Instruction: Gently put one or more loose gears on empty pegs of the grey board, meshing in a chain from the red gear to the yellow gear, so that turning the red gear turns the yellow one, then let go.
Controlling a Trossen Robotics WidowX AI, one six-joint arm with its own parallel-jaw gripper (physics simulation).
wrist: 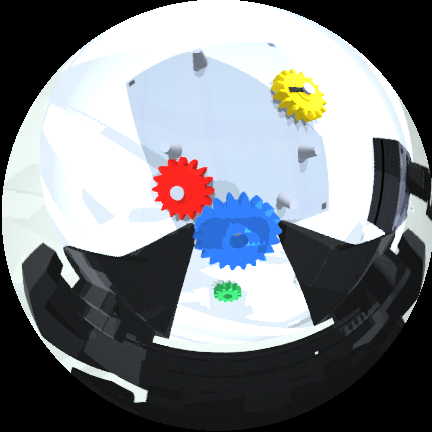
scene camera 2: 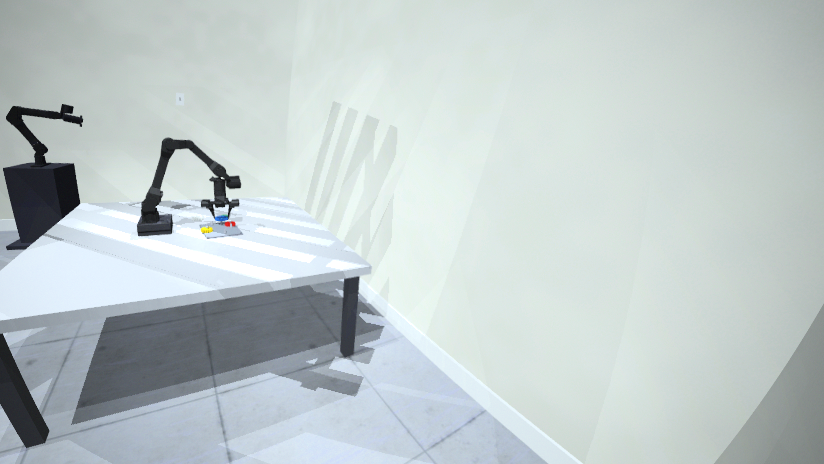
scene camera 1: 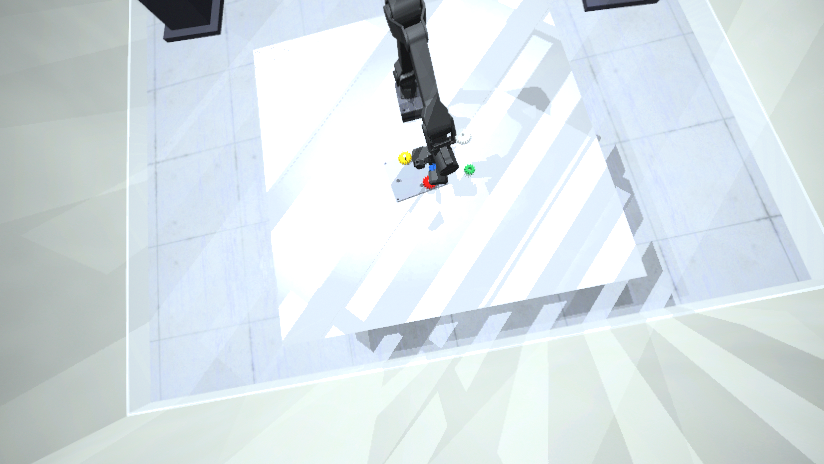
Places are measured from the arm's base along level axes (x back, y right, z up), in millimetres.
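Pixels of known places: gripper, fingertip midpoint: (wrist: 236, 227) (scene camera 2: 221, 219) (scene camera 1: 436, 168); arm's base, link origin: (scene camera 2: 150, 221) (scene camera 1: 408, 90).
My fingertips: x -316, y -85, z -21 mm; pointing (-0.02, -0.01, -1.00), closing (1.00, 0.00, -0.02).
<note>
For each thing: its top centre in the pictures, then the offset to it from my fingertips. Level surfaces: height alone.
- large blue gear, top centre: (wrist: 238, 241) (scene camera 2: 221, 216) dx +0, dy -6, dz +10 mm
- grey board, top centre: (wrist: 244, 112) (scene camera 1: 414, 168) (scene camera 2: 219, 224) dx +6, dy +81, dz -4 mm
- red gear, top centre: (wrist: 178, 191) (scene camera 1: 429, 181) dx -44, dy +27, dz -10 mm
- yellow gear, top centre: (wrist: 306, 89) (scene camera 1: 404, 156) (scene camera 2: 206, 227) dx +62, dy +116, dz -9 mm
- loose green gear, top centre: (wrist: 227, 296) (scene camera 1: 469, 168) dx -6, dy -126, dz -18 mm
- table, surface height: dz -35 mm
- loose white gear, top centre: (scene camera 1: 463, 134) dx +134, dy -114, dz -18 mm
My gripper (wrist: 236, 227) (scene camera 2: 221, 217) is shut on a large blue gear (wrist: 239, 250) (scene camera 2: 221, 218) and holds it about level, a little above the grey board (wrist: 225, 125) (scene camera 1: 409, 189) at its near edge in the wrist view. The red gear (wrist: 170, 180) (scene camera 1: 427, 182) sits on a peg beside the blue gear; their rims overlap in the wrist view. The yellow gear (wrist: 310, 107) (scene camera 1: 404, 157) (scene camera 2: 206, 229) sits on a peg at the upper right in the wrist view. Bare pegs (wrist: 199, 59) (wrist: 172, 150) (wrist: 307, 152) (wrist: 286, 201) stand on the board. Whether one stands under the blue gear is hidden.
A loose green gear (wrist: 227, 292) (scene camera 1: 469, 169) lies on the table (scene camera 1: 322, 259) off the board. A loose white gear (scene camera 1: 463, 137) lies on the table near the arm in scene camera 1. Another arm (scene camera 2: 40, 112) stands on a dark pedestal (scene camera 2: 40, 195) beyond the table.
</note>
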